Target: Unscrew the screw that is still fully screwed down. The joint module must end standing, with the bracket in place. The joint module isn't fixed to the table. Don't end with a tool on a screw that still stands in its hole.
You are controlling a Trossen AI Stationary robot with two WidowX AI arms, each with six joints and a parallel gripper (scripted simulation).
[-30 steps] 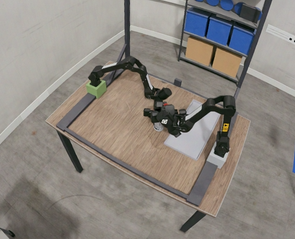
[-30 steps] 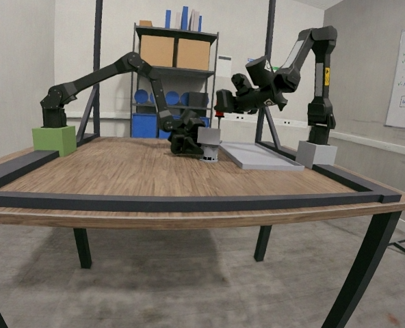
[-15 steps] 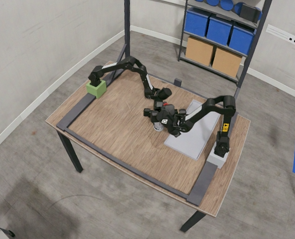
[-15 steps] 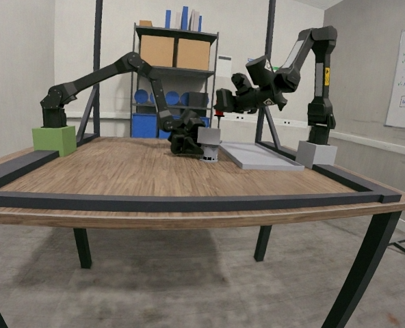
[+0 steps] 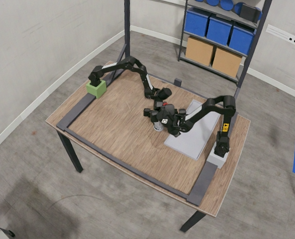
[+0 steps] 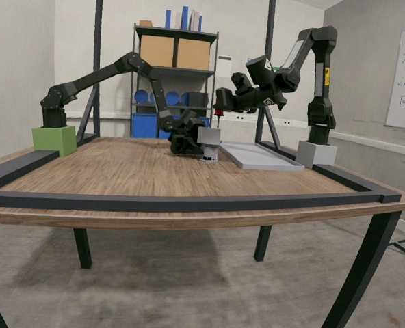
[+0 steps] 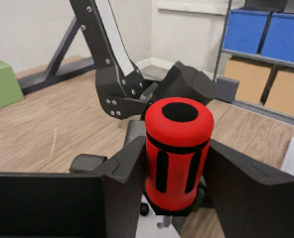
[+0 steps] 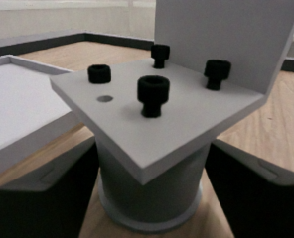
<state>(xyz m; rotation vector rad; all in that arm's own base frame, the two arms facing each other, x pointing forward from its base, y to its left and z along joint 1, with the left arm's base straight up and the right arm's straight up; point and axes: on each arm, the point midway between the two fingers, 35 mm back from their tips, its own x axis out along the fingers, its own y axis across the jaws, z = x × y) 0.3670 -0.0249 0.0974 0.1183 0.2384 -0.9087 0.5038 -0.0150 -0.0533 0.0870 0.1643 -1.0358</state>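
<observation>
Now: the grey bracket 4 cm to the right of my left hand and 11 cm below it. From my left hand the other things lie so: grey joint module: 1 cm behind, 4 cm to the right, 15 cm below; then red screwdriver: 2 cm behind, 1 cm to the right, 2 cm below; then shallow grey tray: 13 cm behind, 15 cm to the left, 18 cm below.
The grey joint module lies 20 mm to the left of my right hand and 20 mm ahead of it. The rest, counted from my right hand: grey bracket (40 mm above, 20 mm to the left, 20 mm ahead); then red screwdriver (130 mm above, 40 mm to the left, 10 mm ahead); then shallow grey tray (210 mm to the left, 100 mm behind, 30 mm below).
</observation>
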